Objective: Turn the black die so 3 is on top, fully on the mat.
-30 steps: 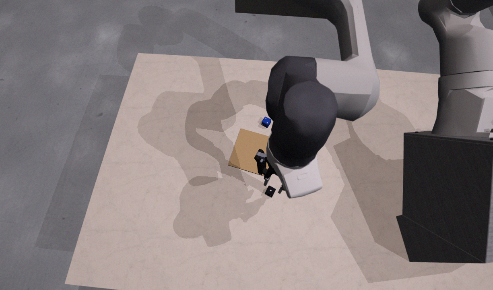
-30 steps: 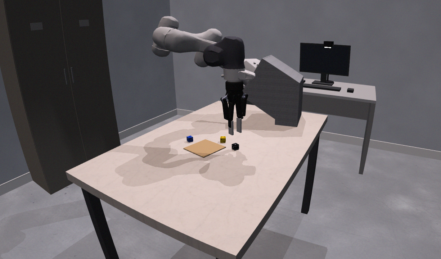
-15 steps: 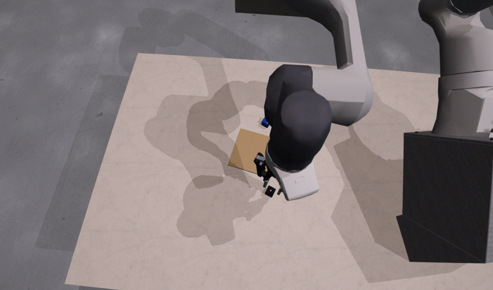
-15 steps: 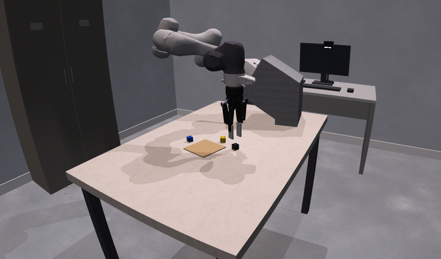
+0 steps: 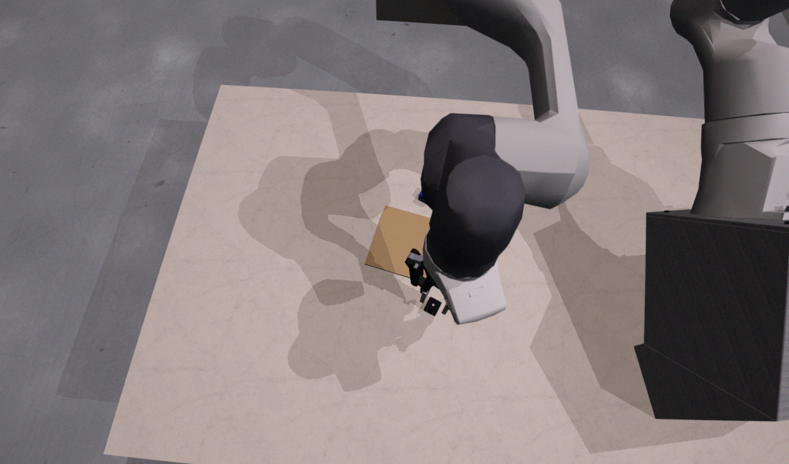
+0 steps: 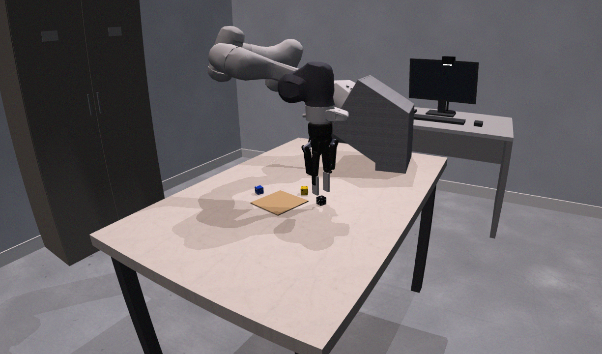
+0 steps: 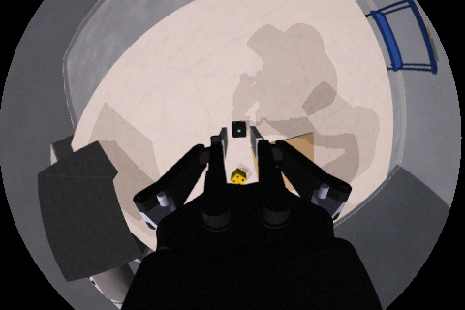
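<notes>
The black die lies 60 mm below my hand. The rest, counted from my hand: tan mat: 60 mm ahead, 130 mm to the right, 70 mm below; then blue die: 30 mm ahead, 240 mm to the right, 60 mm below; then yellow die: 40 mm behind, 90 mm to the right, 60 mm below.
</notes>
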